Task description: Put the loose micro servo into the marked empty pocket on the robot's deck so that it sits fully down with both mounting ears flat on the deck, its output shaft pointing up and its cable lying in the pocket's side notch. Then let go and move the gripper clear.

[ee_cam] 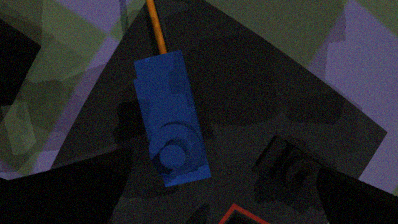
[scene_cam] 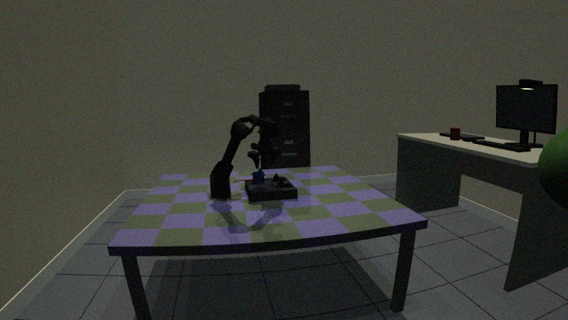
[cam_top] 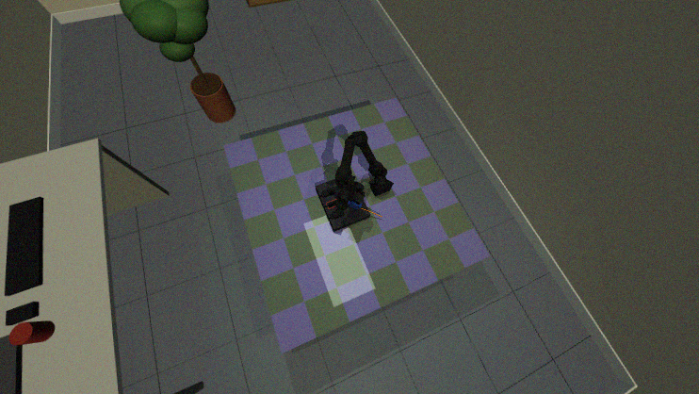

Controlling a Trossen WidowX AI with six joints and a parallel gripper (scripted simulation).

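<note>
The dark deck is 2 cm behind my gripper tip, 6 cm to the right of it and 11 cm below it.
</note>
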